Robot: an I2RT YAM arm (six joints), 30 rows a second.
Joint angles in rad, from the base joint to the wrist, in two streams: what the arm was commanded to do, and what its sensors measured. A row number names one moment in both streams.
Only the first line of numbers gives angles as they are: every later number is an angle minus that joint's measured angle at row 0.
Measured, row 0:
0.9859 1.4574 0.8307 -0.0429 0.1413 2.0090
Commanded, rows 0 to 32:
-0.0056 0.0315 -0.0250 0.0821 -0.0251 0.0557
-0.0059 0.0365 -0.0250 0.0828 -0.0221 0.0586
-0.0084 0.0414 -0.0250 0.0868 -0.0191 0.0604
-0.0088 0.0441 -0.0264 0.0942 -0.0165 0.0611
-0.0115 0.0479 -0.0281 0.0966 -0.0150 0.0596
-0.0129 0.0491 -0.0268 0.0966 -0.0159 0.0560
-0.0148 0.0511 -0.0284 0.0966 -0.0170 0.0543
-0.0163 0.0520 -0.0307 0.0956 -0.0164 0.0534
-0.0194 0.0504 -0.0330 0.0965 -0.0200 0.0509
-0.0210 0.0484 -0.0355 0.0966 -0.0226 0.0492
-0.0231 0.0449 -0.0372 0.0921 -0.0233 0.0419
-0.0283 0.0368 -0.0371 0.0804 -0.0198 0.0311
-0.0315 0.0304 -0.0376 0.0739 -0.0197 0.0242
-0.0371 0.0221 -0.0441 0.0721 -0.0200 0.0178
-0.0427 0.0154 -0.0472 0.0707 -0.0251 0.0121
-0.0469 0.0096 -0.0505 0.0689 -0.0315 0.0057
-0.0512 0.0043 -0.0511 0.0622 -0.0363 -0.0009
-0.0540 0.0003 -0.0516 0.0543 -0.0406 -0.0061
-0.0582 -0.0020 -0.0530 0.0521 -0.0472 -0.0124
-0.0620 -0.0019 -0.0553 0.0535 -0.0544 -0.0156
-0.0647 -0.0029 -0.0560 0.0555 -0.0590 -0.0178
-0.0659 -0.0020 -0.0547 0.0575 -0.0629 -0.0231
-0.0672 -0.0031 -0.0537 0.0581 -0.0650 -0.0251
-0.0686 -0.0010 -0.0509 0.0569 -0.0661 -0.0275
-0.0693 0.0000 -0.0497 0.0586 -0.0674 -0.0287
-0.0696 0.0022 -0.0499 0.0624 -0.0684 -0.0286
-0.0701 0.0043 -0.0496 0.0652 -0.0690 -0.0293
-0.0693 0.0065 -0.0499 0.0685 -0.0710 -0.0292
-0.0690 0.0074 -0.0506 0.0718 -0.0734 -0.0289
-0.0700 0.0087 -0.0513 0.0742 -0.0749 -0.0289
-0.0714 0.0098 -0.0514 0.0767 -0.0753 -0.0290
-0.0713 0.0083 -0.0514 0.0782 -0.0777 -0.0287
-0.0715 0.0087 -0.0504 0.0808 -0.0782 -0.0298
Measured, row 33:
-0.0614 0.0180 -0.0439 0.0770 -0.0862 -0.0244
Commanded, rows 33 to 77:
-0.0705 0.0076 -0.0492 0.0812 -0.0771 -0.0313
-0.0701 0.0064 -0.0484 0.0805 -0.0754 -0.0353
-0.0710 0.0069 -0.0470 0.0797 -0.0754 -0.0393
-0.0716 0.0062 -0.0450 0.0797 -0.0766 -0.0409
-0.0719 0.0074 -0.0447 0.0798 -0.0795 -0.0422
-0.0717 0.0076 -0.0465 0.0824 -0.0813 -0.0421
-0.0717 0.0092 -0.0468 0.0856 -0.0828 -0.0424
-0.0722 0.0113 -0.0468 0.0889 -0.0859 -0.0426
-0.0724 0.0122 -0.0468 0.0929 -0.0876 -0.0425
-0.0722 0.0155 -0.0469 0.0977 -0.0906 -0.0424
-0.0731 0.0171 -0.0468 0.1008 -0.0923 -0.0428
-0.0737 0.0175 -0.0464 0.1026 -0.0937 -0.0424
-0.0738 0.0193 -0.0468 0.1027 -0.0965 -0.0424
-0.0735 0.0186 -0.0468 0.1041 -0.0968 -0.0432
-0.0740 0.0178 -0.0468 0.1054 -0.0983 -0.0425
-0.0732 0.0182 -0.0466 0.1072 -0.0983 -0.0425
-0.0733 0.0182 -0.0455 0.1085 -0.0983 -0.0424
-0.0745 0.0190 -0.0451 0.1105 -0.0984 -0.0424
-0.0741 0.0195 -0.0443 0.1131 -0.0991 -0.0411
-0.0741 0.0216 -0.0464 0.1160 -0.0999 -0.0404
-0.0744 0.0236 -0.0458 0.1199 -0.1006 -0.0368
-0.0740 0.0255 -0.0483 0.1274 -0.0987 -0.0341
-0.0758 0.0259 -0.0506 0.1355 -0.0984 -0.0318
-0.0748 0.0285 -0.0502 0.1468 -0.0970 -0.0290
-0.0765 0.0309 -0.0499 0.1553 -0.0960 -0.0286
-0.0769 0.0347 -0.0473 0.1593 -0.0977 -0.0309
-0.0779 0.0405 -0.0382 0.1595 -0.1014 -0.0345
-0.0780 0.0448 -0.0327 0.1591 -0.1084 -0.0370
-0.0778 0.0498 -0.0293 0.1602 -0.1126 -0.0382
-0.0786 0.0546 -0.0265 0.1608 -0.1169 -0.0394
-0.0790 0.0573 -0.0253 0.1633 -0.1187 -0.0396
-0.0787 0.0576 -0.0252 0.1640 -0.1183 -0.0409
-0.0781 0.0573 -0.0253 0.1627 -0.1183 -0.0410
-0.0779 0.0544 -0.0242 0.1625 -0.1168 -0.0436
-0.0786 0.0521 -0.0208 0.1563 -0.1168 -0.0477
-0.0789 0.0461 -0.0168 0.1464 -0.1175 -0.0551
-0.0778 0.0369 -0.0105 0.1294 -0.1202 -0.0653
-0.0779 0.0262 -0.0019 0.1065 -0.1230 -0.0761
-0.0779 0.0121 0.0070 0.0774 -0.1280 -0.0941
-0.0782 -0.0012 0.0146 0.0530 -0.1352 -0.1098
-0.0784 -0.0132 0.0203 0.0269 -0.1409 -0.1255
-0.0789 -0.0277 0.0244 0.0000 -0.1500 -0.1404
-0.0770 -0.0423 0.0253 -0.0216 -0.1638 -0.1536
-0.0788 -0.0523 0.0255 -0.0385 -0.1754 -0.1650
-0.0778 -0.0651 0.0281 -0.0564 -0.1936 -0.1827
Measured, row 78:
-0.0778 -0.0087 -0.0100 0.0030 -0.1438 -0.1197
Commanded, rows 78 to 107:
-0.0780 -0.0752 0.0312 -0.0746 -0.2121 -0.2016
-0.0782 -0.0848 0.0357 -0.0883 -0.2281 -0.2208
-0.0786 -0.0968 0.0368 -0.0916 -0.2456 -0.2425
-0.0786 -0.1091 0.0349 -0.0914 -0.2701 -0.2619
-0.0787 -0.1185 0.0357 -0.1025 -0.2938 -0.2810
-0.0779 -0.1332 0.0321 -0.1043 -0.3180 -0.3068
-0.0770 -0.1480 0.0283 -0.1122 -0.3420 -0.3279
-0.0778 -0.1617 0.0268 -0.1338 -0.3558 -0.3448
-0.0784 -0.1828 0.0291 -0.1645 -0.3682 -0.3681
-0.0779 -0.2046 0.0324 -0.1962 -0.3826 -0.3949
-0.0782 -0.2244 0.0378 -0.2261 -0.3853 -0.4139
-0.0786 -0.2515 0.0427 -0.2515 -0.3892 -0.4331
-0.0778 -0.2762 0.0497 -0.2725 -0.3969 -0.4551
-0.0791 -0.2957 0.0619 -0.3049 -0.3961 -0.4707
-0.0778 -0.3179 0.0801 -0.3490 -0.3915 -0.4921
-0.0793 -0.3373 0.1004 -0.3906 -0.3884 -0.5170
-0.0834 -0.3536 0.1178 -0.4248 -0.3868 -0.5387
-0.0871 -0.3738 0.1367 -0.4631 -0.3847 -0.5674
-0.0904 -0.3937 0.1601 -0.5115 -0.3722 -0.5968
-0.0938 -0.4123 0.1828 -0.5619 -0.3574 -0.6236
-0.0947 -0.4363 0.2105 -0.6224 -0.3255 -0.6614
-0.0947 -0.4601 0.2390 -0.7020 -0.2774 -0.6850
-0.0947 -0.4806 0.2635 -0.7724 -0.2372 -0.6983
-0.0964 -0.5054 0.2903 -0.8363 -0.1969 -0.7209
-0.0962 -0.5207 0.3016 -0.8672 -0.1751 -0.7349
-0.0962 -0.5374 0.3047 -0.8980 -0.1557 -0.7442
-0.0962 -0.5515 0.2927 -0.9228 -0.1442 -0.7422
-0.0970 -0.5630 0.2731 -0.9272 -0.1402 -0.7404
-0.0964 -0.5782 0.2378 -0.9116 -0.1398 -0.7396
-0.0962 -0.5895 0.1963 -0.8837 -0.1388 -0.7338
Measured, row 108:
-0.0908 -0.5832 0.2735 -0.7824 -0.2029 -0.6931
